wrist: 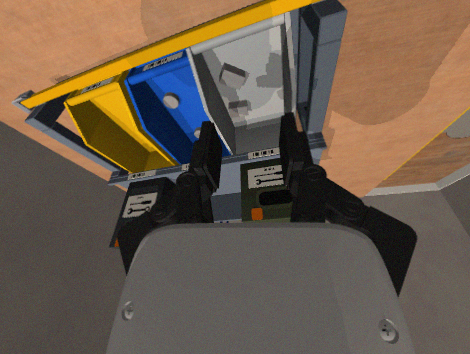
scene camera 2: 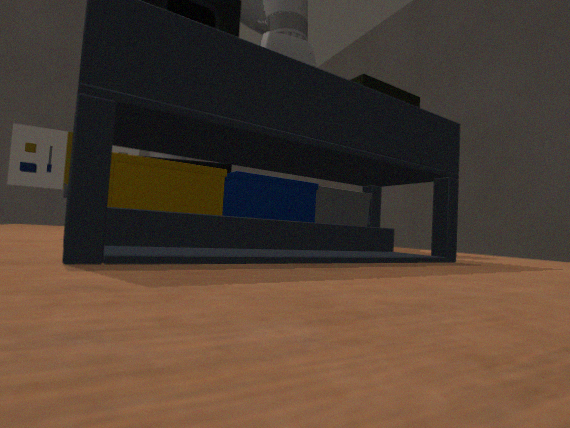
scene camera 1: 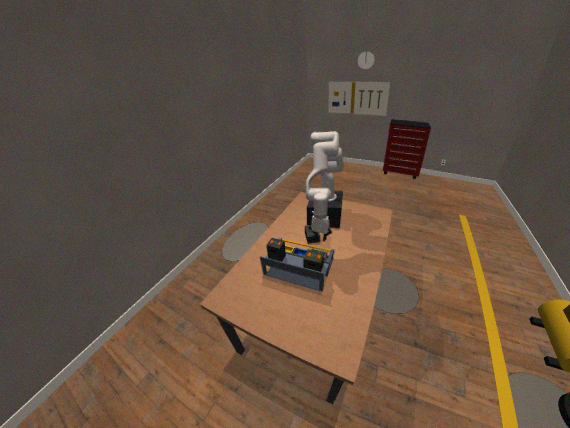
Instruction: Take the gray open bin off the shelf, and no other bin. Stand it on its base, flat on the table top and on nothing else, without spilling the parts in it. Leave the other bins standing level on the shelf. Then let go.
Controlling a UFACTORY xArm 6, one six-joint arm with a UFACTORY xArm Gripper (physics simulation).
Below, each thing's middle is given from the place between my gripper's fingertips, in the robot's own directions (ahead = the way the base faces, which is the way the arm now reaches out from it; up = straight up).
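With respect to the gray open bin (wrist: 264, 50), my hand is 11 cm above it and 6 cm short of it. There is also a yellow bin (scene camera 2: 136, 182), which I find 21 cm to the right of my hand, 9 cm ahead of it and 13 cm below it. As for the blue bin (scene camera 2: 250, 195), it is 10 cm to the right of my hand, 8 cm ahead of it and 13 cm below it.
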